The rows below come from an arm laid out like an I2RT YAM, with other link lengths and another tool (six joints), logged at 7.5 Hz.
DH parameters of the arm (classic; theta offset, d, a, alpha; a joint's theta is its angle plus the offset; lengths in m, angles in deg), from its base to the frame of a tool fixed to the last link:
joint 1: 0 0.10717 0.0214 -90
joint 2: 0 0 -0.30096 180
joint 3: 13.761 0 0.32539 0
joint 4: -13.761 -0.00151 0.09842 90
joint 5: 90 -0.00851 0 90
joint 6: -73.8 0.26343 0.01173 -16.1
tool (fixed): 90 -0.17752 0 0
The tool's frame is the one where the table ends.
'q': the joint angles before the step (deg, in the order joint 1, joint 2, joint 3, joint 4, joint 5, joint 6). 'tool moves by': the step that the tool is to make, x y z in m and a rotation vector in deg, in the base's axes. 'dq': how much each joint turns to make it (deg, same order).
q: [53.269 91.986 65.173 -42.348 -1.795 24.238]
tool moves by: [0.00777 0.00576 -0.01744 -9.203 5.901 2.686]
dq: [-0.642 8.070 9.152 -12.096 -0.073 -3.425]
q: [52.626 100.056 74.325 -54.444 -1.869 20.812]
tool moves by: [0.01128 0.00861 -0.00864 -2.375 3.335 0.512]
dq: [-0.785 5.117 5.379 -4.233 -1.347 -1.124]
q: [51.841 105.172 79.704 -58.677 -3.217 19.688]
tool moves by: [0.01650 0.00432 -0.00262 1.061 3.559 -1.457]
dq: [-1.811 3.358 3.649 -1.714 -3.450 -0.044]
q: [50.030 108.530 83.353 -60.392 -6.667 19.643]
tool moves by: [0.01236 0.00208 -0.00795 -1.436 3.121 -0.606]
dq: [-1.215 3.866 4.060 -3.385 -1.465 -0.542]
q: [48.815 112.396 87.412 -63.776 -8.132 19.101]
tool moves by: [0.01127 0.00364 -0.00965 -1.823 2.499 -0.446]
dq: [-0.814 4.076 4.269 -3.270 -0.657 -0.375]
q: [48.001 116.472 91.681 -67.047 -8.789 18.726]
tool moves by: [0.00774 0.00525 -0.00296 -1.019 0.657 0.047]
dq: [-0.230 2.637 3.437 -2.037 0.208 -0.271]
